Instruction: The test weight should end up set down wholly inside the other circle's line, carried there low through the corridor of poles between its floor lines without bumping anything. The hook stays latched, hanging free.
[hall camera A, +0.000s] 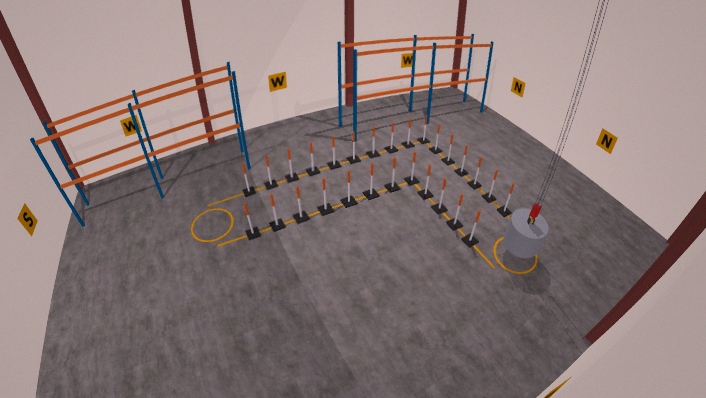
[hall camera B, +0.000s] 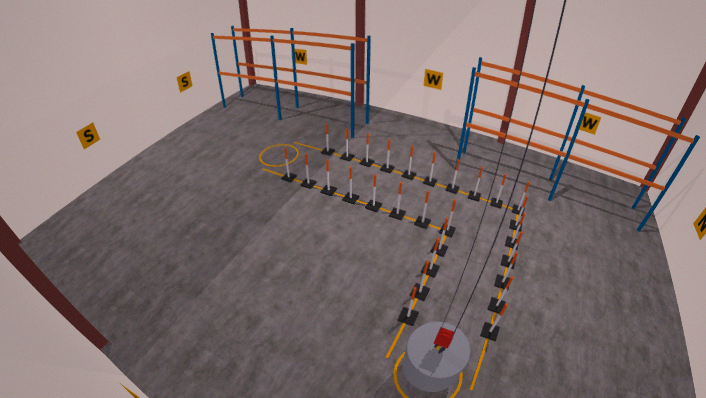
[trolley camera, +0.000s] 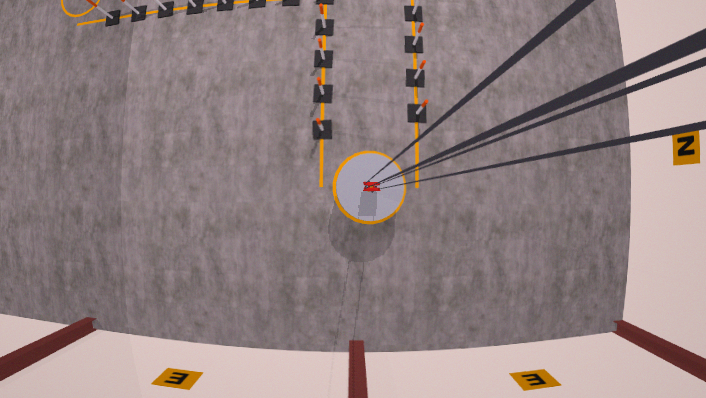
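Note:
The test weight (hall camera A: 524, 242) (hall camera B: 457, 357) (trolley camera: 385, 205), a light grey cylinder, hangs upright above the near circle (hall camera A: 494, 252) (hall camera B: 395, 372) (trolley camera: 334, 187). Its shadow lies apart from it on the floor. My gripper, the hook under the red block (hall camera A: 532, 219) (hall camera B: 440, 347) (trolley camera: 371, 187), is shut on the weight at its top centre. The other circle (hall camera A: 210, 241) (hall camera B: 259, 156) (trolley camera: 76, 16) lies at the far end of the L-shaped corridor. White and orange poles (hall camera A: 474, 227) (hall camera B: 411, 305) on black bases stand along the floor lines (hall camera A: 482, 255) (hall camera B: 395, 345) (trolley camera: 321, 165).
The corridor bends once between two rows of poles. Two blue and orange racks (hall camera A: 146, 150) (hall camera A: 355, 95) (hall camera B: 352, 90) (hall camera B: 568, 150) stand by the W wall, outside the corridor. A dark red column (trolley camera: 357, 370) stands at the E wall, behind the near circle.

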